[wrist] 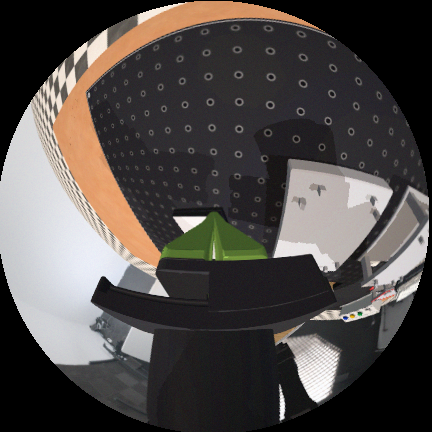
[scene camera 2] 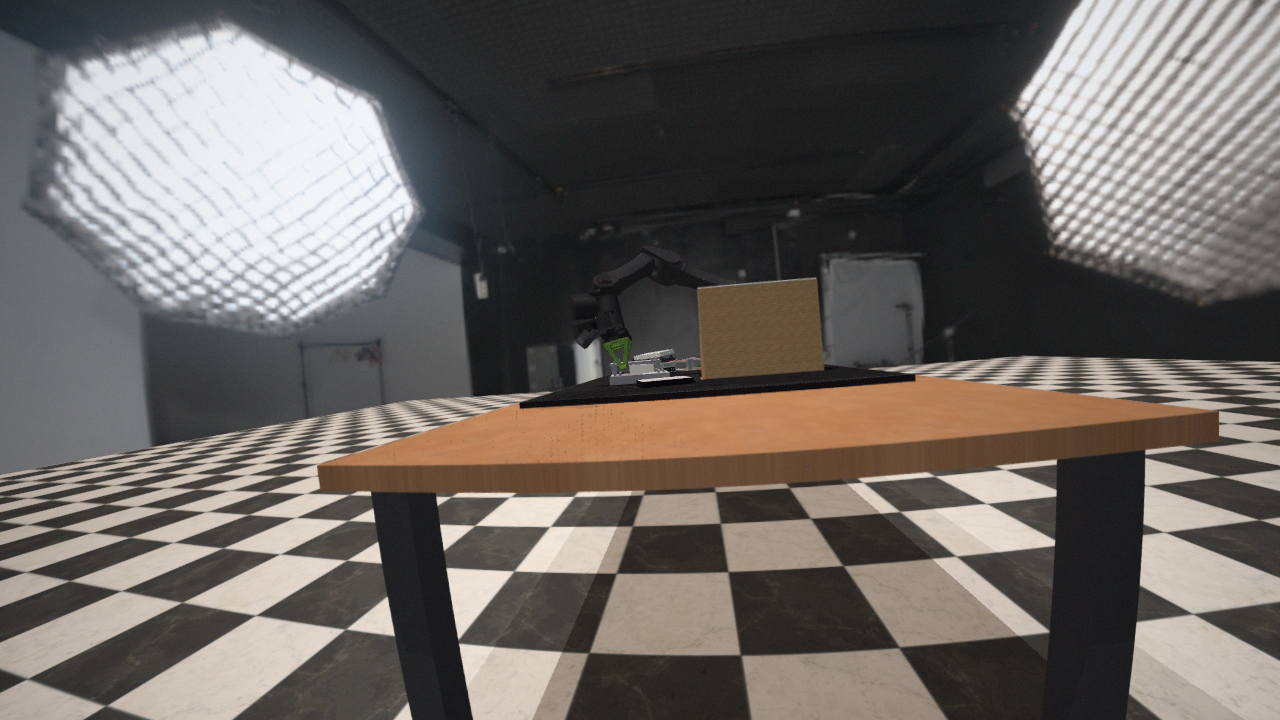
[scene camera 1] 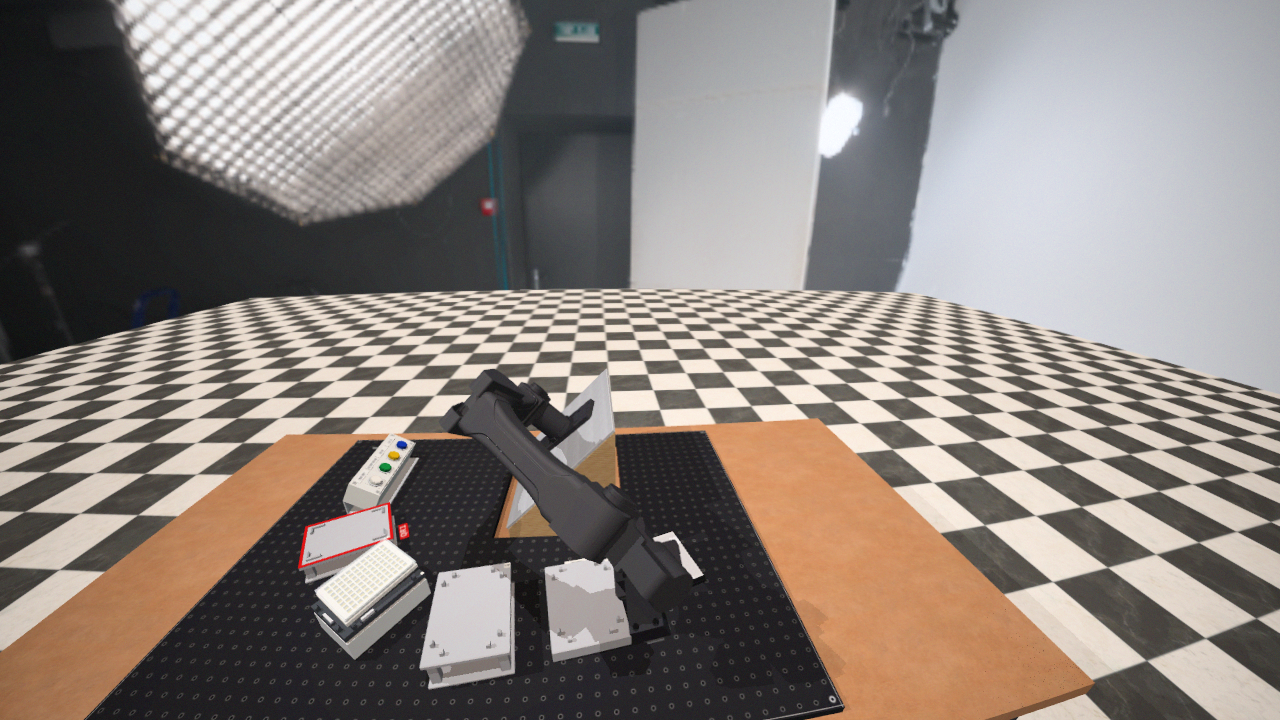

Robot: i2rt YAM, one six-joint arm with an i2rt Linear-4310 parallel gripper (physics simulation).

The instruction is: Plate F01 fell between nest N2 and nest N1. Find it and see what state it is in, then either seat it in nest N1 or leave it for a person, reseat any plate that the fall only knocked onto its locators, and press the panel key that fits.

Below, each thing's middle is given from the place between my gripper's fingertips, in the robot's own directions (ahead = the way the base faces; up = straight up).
I see my gripper 10 cm past the dark-framed plate (wrist: 186, 218), 4 cm above it and 1 cm to the right of it. The rest, counted from my hand: nest N2 (scene camera 1: 585, 616): 13 cm to the right, 3 cm below, 1 cm behind; then white well plate on holder (scene camera 1: 355, 639): 48 cm to the right, 4 cm ahead.
